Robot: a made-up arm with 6 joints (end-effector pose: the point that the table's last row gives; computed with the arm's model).
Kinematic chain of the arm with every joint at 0, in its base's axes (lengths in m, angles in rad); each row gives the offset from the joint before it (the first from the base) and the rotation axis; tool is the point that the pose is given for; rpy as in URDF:
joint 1: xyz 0 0 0.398 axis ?
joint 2: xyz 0 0 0 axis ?
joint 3: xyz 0.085 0 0.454 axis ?
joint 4: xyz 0.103 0 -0.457 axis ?
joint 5: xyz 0 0 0 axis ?
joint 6: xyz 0.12 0 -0.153 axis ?
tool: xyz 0 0 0 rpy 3.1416 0 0
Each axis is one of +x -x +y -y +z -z.
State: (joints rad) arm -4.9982 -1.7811 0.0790 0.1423 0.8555 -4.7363
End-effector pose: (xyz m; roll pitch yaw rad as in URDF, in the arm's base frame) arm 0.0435 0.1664 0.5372 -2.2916 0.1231 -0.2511
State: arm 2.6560 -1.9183 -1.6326 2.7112 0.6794 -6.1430
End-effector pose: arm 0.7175 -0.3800 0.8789 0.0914 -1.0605 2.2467
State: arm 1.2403 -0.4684 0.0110 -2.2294 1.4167 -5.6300
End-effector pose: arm 0.1969 0.2504 0.3854 1.4182 0.5524 1.8229
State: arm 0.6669 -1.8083 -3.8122 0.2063 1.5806 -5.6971
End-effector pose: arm -0.6898 -0.5029 -0.0504 0.7226 0.6213 -1.7489
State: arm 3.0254 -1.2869 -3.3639 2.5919 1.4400 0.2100
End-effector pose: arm 1.0052 -0.1889 0.4249 2.6256 -0.2806 -0.2321
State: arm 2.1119 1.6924 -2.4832 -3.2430 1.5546 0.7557
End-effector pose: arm -0.5438 0.8753 0.0311 0.5616 0.6059 3.0884
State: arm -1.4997 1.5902 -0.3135 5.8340 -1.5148 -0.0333
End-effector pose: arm 0.0828 -0.1875 -0.0321 -2.7068 -0.2577 -1.4435
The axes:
joint 1: +z
joint 2: +y
joint 3: +y
joint 4: -z
joint 5: +y
joint 6: -z

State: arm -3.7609 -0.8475 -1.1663 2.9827 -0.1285 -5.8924
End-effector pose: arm -0.2043 0.1726 0.9859 0.6282 1.1765 -3.1156
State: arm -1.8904 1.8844 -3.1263 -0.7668 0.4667 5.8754
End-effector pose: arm -0.3080 -1.0154 0.0915 2.2185 -0.1657 -0.8427
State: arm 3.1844 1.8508 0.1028 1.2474 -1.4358 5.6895
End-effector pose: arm -0.0285 0.1580 0.1798 2.0215 0.9822 -2.9687
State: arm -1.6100 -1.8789 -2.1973 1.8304 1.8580 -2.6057
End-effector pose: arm 0.2126 0.9649 0.5353 -2.3032 0.9910 -2.3428
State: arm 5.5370 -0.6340 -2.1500 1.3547 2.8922 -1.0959
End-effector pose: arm -0.0062 0.2107 1.1556 -3.1250 -0.3860 1.6571
